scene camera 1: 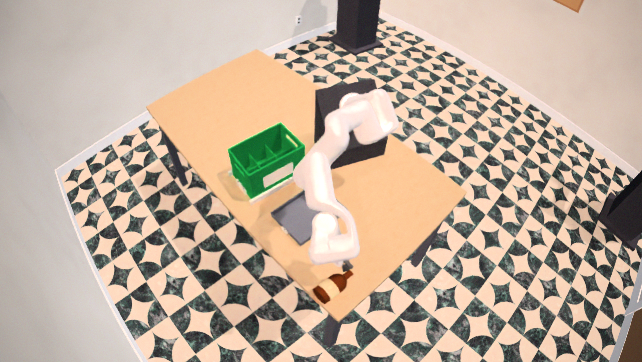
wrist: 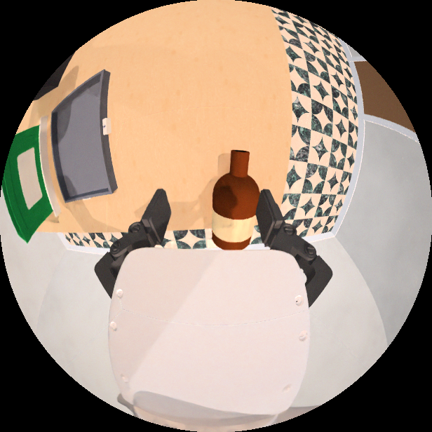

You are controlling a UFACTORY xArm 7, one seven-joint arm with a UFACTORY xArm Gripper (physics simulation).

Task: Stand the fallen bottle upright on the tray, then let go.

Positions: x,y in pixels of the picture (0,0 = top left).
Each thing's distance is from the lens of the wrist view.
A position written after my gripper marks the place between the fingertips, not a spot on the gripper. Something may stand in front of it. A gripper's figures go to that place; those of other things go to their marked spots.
my gripper (wrist: 212,200): 13 cm
brown bottle (wrist: 235,194): 18 cm
